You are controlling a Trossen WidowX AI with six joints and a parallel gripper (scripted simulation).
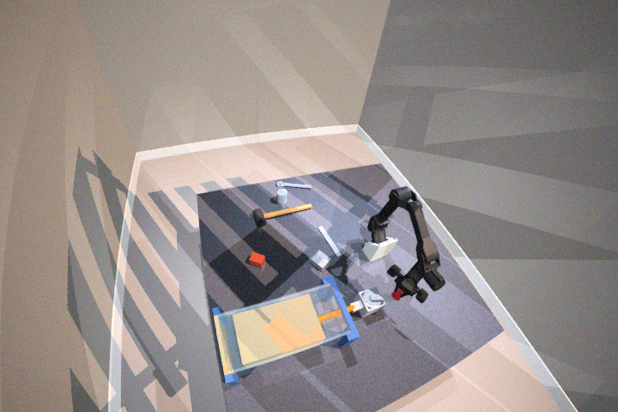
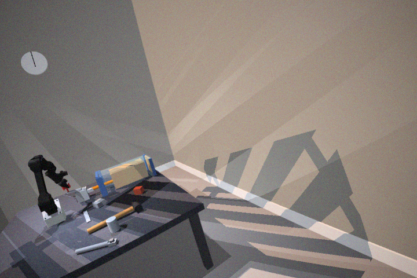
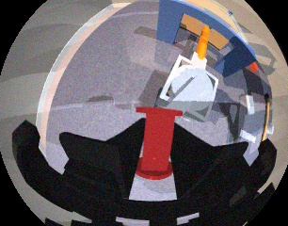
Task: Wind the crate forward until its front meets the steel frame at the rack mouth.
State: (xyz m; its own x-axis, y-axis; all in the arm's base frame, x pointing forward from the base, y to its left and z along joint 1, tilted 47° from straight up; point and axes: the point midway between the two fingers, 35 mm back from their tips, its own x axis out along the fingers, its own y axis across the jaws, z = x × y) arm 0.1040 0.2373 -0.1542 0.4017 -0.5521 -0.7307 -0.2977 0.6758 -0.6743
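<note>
Right now my gripper tip is 30 mm above the winch handle, 20 mm to the left of it and 20 mm short of it. Also, from my gripper tip: red knob 10 mm behind; then blue frame 240 mm ahead, 50 mm to the right, 30 mm below; then winch 100 mm below, 60 mm ahead, 50 mm to the right.
</note>
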